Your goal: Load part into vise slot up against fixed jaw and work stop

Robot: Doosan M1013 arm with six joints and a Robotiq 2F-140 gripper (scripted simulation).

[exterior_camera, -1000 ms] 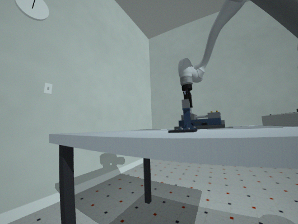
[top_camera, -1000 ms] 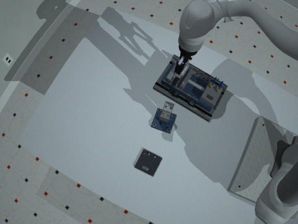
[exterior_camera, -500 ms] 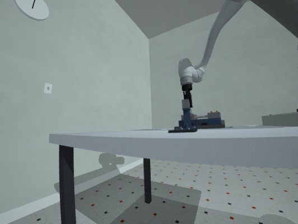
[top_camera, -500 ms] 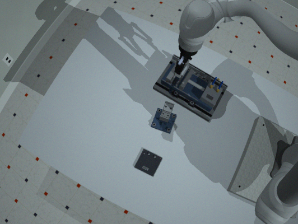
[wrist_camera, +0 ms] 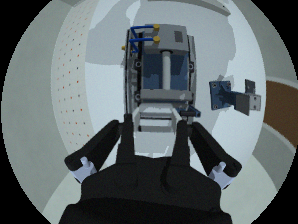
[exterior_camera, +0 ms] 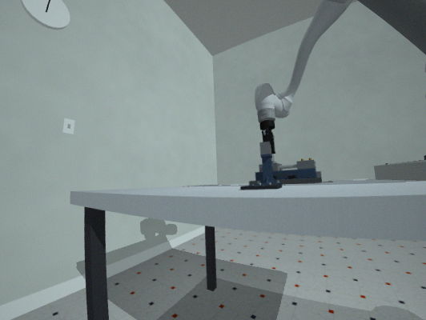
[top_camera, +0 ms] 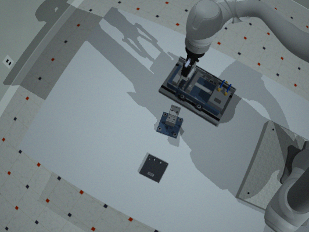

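Right now the part is 2 cm below my hand. From my hand the other things lie so: vise 8 cm below, 7 cm behind, 3 cm to the left; air cylinder 16 cm behind, 5 cm to the left, 4 cm below.
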